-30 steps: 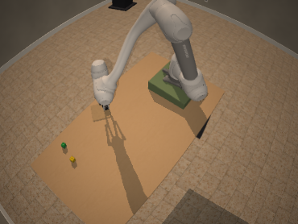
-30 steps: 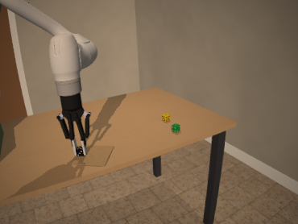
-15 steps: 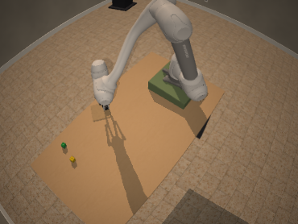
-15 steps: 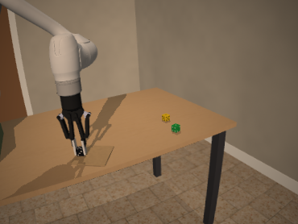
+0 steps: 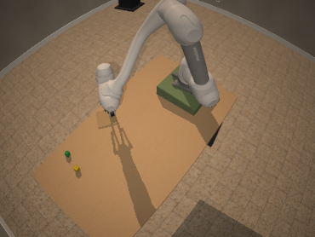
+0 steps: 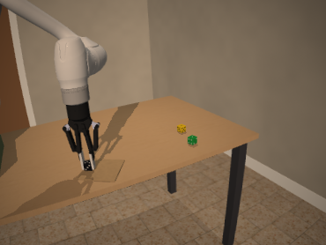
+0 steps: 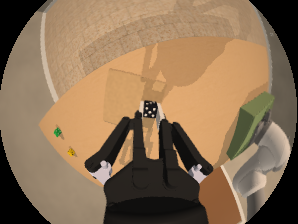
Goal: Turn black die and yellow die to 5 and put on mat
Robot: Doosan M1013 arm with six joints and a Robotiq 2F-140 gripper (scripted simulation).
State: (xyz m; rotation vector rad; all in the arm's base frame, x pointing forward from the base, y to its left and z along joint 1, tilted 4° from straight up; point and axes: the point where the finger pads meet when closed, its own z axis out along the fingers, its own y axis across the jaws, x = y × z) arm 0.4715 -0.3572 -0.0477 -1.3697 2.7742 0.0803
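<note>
My gripper is now 20 mm above the black die. From my hand the other things lie so: mat (40 mm below, 40 mm ahead, 30 mm to the right); then green die (420 mm ahead, 110 mm to the right, 30 mm below); then yellow die (470 mm ahead, 30 mm below, 20 mm to the left).
</note>
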